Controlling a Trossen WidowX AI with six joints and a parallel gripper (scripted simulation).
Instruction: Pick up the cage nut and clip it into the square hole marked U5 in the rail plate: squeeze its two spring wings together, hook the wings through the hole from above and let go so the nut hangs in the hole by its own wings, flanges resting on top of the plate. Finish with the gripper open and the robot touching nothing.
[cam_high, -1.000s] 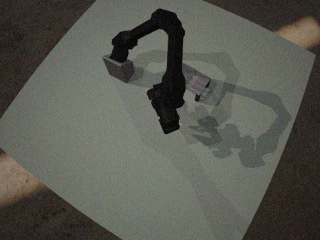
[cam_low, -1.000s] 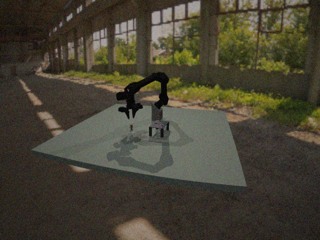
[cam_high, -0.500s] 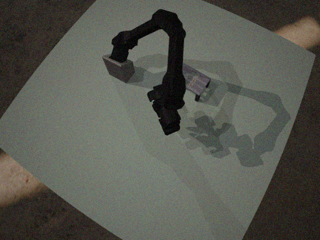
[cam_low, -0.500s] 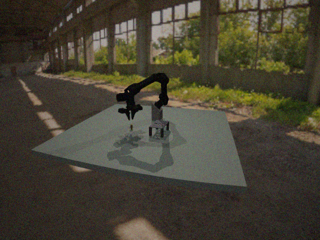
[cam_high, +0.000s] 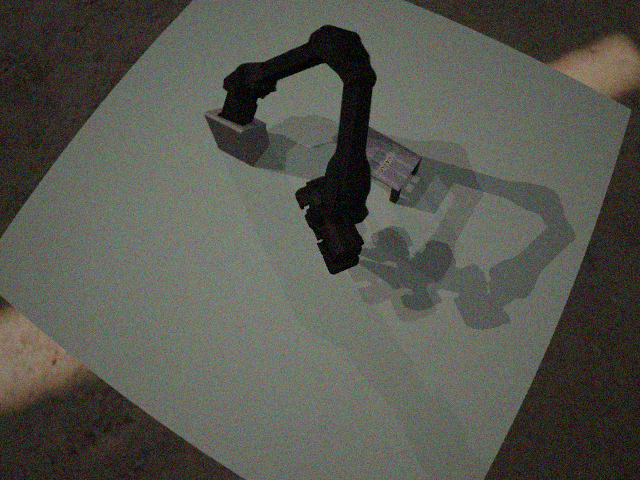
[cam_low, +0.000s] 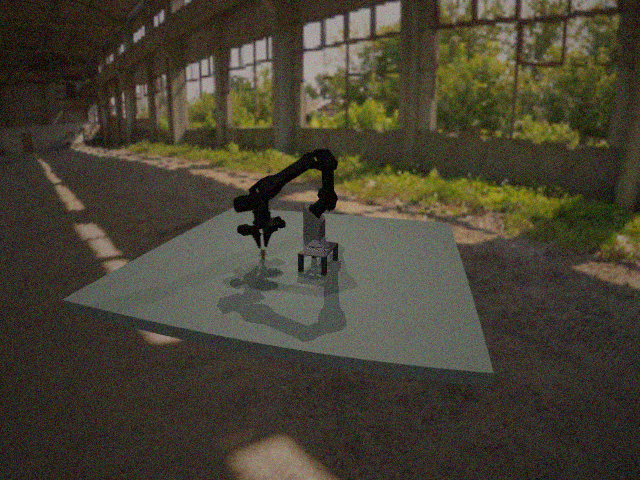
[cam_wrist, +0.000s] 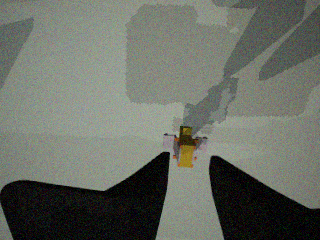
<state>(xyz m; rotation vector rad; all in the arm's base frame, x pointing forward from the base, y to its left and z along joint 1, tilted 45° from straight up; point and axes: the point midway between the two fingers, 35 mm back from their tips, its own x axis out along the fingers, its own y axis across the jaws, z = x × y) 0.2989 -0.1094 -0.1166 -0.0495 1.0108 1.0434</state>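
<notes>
Right now my gripper tip is 30 mm above the cage nut.
</notes>
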